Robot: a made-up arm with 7 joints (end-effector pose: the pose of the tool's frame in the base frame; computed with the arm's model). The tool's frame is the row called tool. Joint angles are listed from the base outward.
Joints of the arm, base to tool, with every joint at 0 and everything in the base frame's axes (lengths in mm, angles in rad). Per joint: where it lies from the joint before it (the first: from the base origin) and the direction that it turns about. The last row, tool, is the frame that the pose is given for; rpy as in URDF.
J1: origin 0 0 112 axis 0 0 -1
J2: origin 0 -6 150 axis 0 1 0
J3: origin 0 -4 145 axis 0 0 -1
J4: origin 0 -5 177 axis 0 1 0
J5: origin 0 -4 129 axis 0 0 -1
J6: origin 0 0 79 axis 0 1 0
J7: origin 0 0 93 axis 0 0 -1
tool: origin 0 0 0 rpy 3.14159 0 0
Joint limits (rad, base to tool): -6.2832..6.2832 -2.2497..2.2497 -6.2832..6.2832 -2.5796..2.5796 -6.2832..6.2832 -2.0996..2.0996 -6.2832..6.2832
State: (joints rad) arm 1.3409 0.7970 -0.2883 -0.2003 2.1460 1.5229 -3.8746
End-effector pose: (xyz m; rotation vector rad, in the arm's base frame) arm -0.0416 -0.3464 0.6708 2.3164 0.1351 1.9721
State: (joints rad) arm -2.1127 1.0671 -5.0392 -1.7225 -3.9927 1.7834 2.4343
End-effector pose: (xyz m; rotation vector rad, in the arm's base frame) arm -0.1873 0.0534 0.4891 1.5304 -1.5627 -1.6298
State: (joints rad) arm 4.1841 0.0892 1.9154 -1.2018 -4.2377 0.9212 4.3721
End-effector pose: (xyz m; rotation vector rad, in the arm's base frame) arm -0.2493 -0.0862 0.6447 -1.5701 -0.6880 -1.5640
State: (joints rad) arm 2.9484 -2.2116 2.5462 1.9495 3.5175 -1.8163 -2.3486
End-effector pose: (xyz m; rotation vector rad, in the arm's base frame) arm 0.0452 0.0642 0.0444 -2.0620 0.9959 0.0150
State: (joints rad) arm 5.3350 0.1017 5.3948 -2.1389 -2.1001 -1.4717 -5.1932
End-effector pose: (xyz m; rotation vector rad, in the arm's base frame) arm 0.1632 -0.1630 0.5116 0.9177 -1.7516 -0.7686
